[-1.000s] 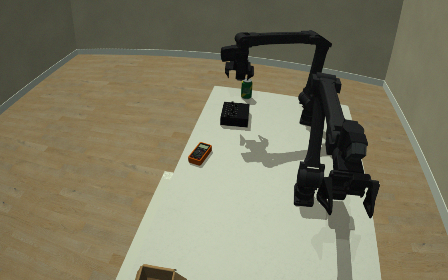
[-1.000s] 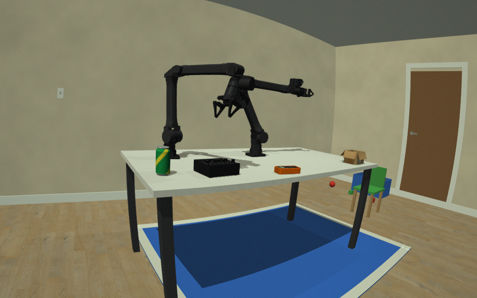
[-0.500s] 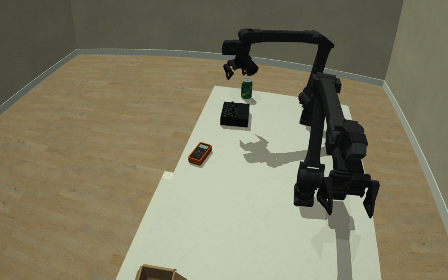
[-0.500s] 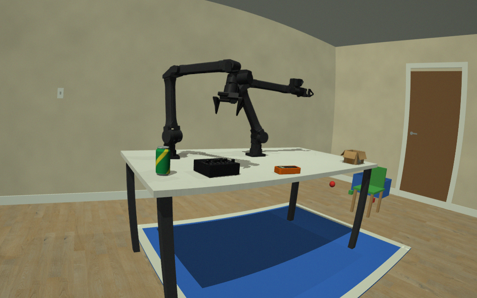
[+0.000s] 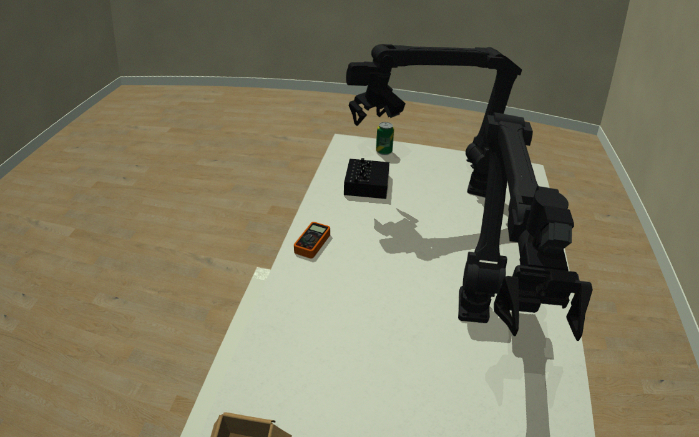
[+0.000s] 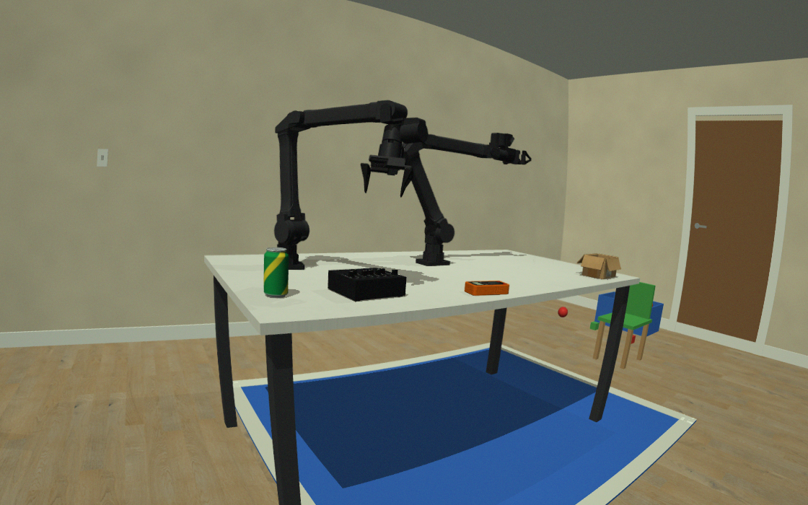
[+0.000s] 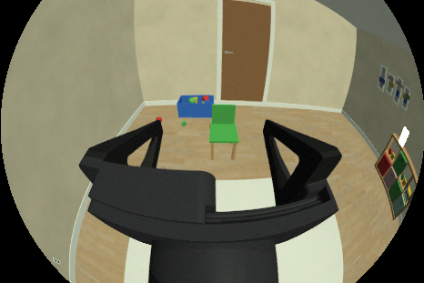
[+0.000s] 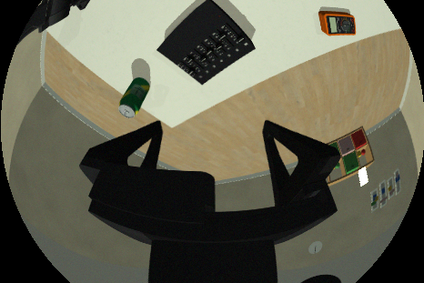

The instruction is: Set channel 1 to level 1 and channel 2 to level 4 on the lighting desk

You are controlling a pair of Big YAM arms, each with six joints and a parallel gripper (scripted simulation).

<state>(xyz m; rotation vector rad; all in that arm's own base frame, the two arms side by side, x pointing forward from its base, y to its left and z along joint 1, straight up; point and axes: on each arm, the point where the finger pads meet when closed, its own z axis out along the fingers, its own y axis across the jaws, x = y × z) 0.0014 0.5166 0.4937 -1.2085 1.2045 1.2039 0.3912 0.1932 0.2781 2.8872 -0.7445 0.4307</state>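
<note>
Now: right hand 7 cm to the left of the channel 2 fader cap and 21 cm above it. Also, from my right hand: channel 1 fader cap 3 cm ahead, 9 cm to the right, 21 cm below; then orange multimeter 9 cm ahead, 32 cm to the left, 26 cm below; then can 2 cm behind, 29 cm to the right, 22 cm below.
</note>
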